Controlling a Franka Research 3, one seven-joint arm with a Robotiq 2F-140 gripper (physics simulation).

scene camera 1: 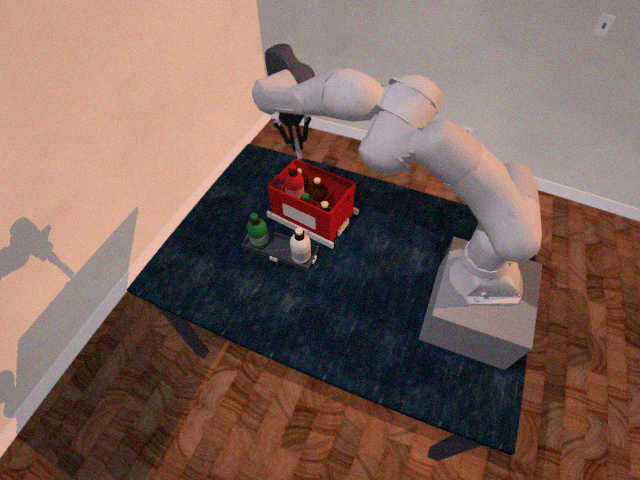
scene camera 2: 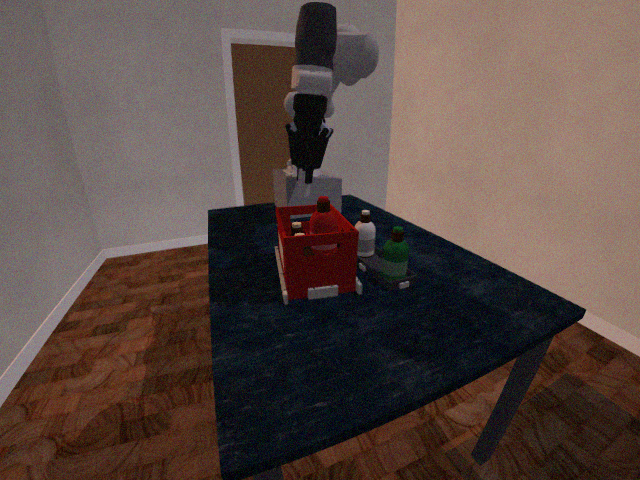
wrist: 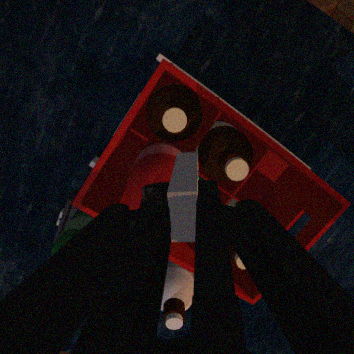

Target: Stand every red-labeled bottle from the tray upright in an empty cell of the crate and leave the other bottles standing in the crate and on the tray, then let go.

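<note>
A red bottle [scene camera 1: 294, 184] [scene camera 2: 324, 223] [wrist: 142, 175] stands upright in the red crate [scene camera 1: 323, 225] [scene camera 2: 320, 271] [wrist: 120, 132], its top above the rim. Dark bottles with cream caps [scene camera 1: 316, 181] [wrist: 175, 120] and one with a green cap [scene camera 1: 305, 196] are also in the crate. A green bottle [scene camera 1: 257, 233] [scene camera 2: 395, 258] and a white bottle [scene camera 1: 300, 250] [scene camera 2: 366, 239] [wrist: 179, 286] stand on the dark tray [scene camera 1: 277, 249]. My gripper [scene camera 1: 298, 154] [scene camera 2: 308, 180] [wrist: 188, 170] is shut and empty, above the crate. In the wrist view it partly hides the red bottle and hides the green cap.
The crate's dividers and raised walls lie below the fingers. Pale strips [scene camera 1: 310, 233] [scene camera 2: 322, 292] run along the crate's base. The tray is close beside the crate's long side. The blue-black table [scene camera 1: 341, 310] [scene camera 2: 330, 361] carries both.
</note>
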